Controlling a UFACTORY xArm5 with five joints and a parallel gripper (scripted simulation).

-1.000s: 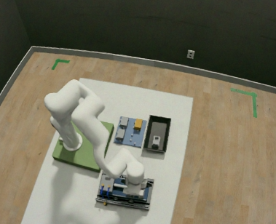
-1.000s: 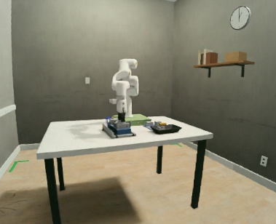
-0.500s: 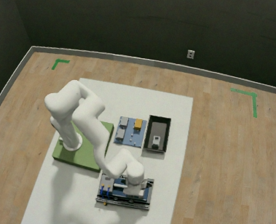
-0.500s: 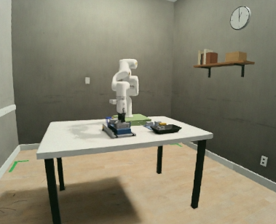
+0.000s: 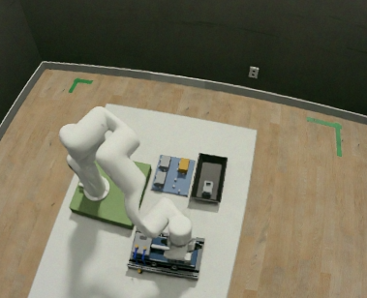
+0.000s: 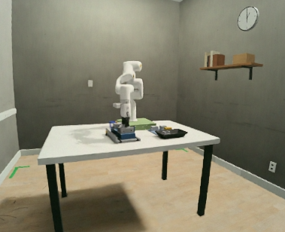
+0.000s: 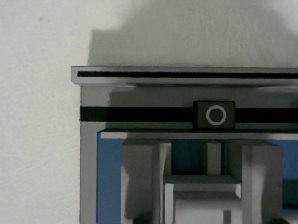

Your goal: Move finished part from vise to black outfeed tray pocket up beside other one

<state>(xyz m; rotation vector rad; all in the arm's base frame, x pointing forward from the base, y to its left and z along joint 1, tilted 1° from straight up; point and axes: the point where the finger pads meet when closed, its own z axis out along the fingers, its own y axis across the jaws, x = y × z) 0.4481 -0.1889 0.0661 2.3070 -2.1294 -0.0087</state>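
Right now my hand is 330 mm to the right of the grey pocketed block, 90 mm above it and 40 mm short of it. From my hand the other things lie so: blue plate (370 mm to the left, 130 mm behind, 120 mm below); orange block (420 mm to the left, 100 mm below, 100 mm behind).
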